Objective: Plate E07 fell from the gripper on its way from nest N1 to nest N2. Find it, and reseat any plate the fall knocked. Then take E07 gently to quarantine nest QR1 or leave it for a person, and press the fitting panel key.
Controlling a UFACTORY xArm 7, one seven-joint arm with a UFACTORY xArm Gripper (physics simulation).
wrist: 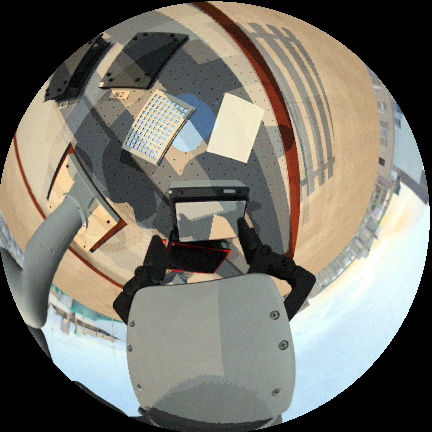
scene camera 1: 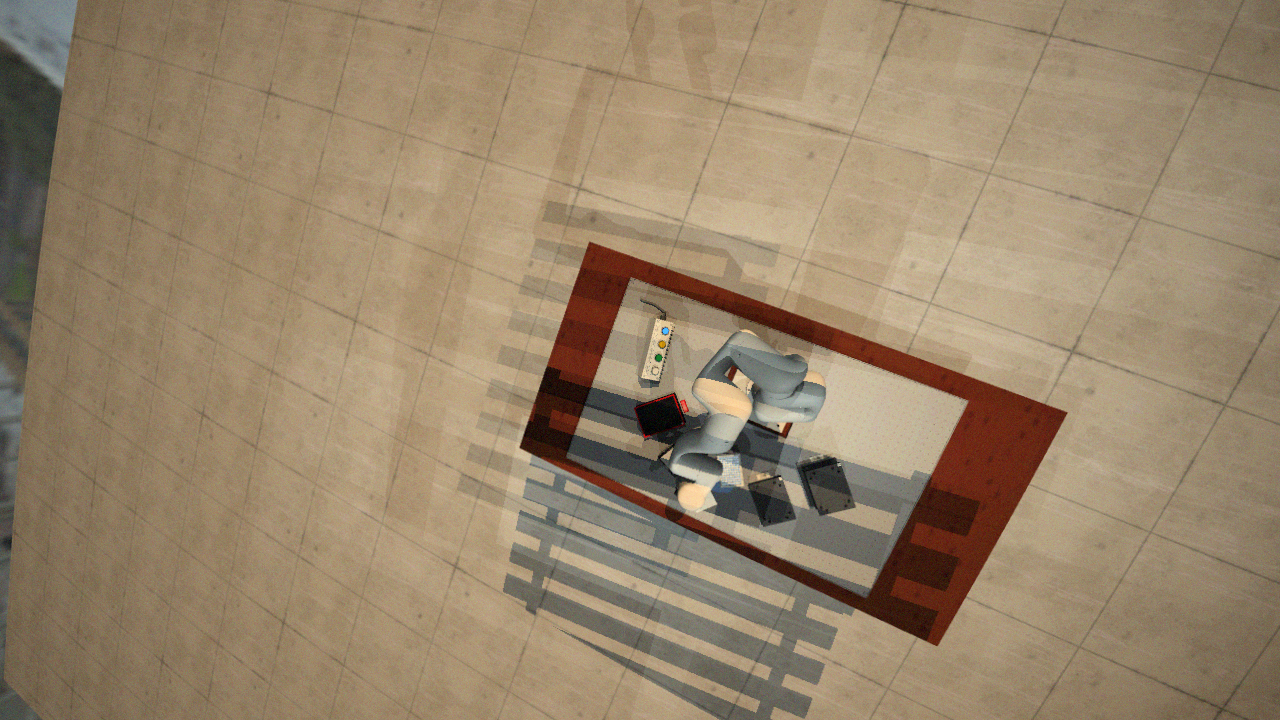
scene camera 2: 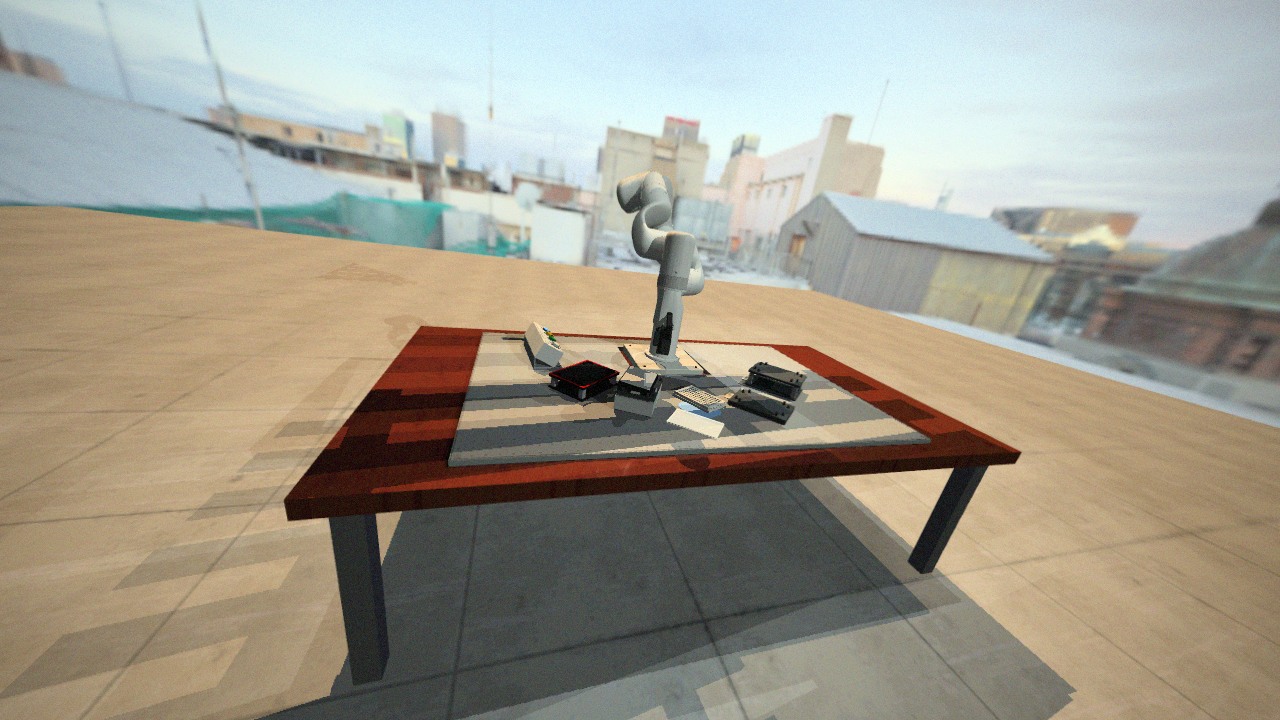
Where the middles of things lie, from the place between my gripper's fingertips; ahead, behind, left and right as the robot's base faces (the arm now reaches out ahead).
Labels:
Right now the white card (scene camera 2: 685,420) is 14 cm below my hand, 12 cm ahead of it and 10 cm to the left of it.

